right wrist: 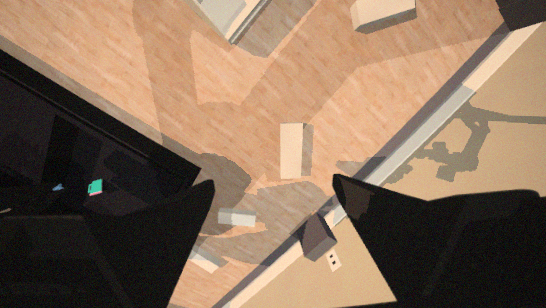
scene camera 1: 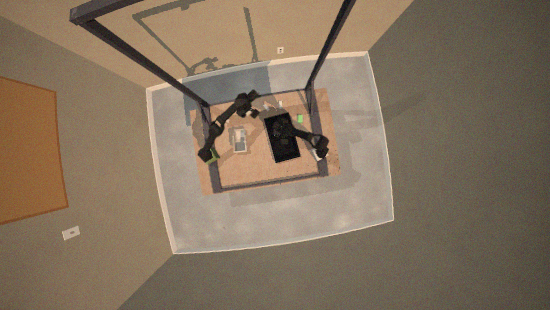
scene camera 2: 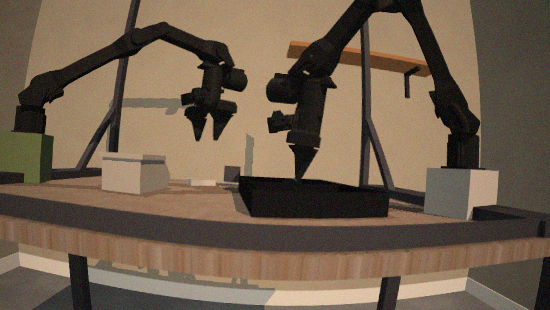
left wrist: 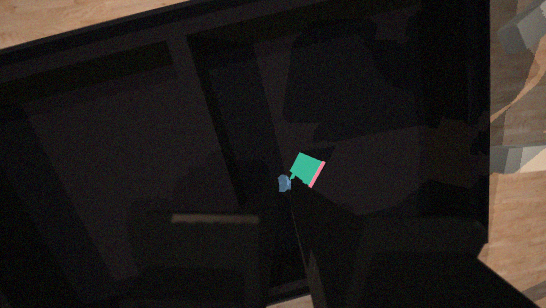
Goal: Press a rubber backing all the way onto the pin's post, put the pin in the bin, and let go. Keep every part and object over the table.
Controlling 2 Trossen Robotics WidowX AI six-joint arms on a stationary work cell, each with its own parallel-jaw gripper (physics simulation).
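Frame: origin at the left arm's base, x left, y down, z back, level; millimetres.
Where they show: left gripper, fingertip midpoint: [right wrist: 60,187] [scene camera 2: 297,180] [left wrist: 284,185]; right gripper, fingertip midpoint: [right wrist: 274,182] [scene camera 1: 249,110] [scene camera 2: 206,140]; left arm's base, origin of the base link: [scene camera 1: 320,152]; right arm's base, origin of the base link: [scene camera 1: 207,156].
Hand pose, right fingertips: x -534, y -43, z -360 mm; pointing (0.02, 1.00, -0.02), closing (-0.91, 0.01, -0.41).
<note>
Each offset is from my right fingertips to the top centre of the thing. "*": to the spot under its first point.
The black divided bin {dx +292, dy +85, dz +142 mm} [scene camera 1: 287,156] [scene camera 2: 320,202] [left wrist: 100,36] [right wrist: 165,159] stands on the table. My left gripper [scene camera 2: 298,178] [left wrist: 284,185] points down into it, shut on a small blue piece {dx +255, dy +73, dz +158 mm} [left wrist: 284,183] [right wrist: 58,187], which looks like the rubber backing. A teal square part with a pink edge {dx +236, dy +104, dz +170 mm} [left wrist: 307,169] [right wrist: 95,187], which looks like the pin, shows beside the fingertips, apart from the blue piece in the right wrist view. Its post and whether it rests on the bin floor cannot be made out. My right gripper [scene camera 2: 206,139] [right wrist: 274,182] is open and empty above the table.
A white box {* dx +246, dy +47, dz -205 mm} [scene camera 1: 240,151] [scene camera 2: 122,175] stands left of the bin in both scene views. Small pale blocks {dx -30, dy +107, dz -4 mm} [right wrist: 291,150] {dx +6, dy +111, dz +138 mm} [right wrist: 237,217] {dx -61, dy +109, dz -217 mm} [right wrist: 382,15] lie on the table below my right gripper. A bright green block {dx +217, dy +107, dz +348 mm} [scene camera 1: 300,118] lies right of the bin. Dark frame bars edge the table.
</note>
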